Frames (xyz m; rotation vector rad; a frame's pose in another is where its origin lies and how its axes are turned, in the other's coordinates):
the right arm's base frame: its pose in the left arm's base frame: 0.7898 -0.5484 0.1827 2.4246 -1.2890 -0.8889
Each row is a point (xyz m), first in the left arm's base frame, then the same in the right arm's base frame.
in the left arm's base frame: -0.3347 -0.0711 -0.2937
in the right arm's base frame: -0.6740 0.2381 1.0992
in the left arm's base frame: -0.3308 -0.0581 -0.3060
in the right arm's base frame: -0.6781 0.2221 1.1072
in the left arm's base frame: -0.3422 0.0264 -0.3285
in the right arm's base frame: -0.7430 0.1702 1.1368
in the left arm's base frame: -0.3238 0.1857 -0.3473
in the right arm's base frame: -0.8577 0.0573 1.1493
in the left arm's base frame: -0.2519 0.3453 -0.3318
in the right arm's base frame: -0.9639 -0.0745 1.1018
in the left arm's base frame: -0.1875 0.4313 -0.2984
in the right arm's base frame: -1.0202 -0.1503 1.0407
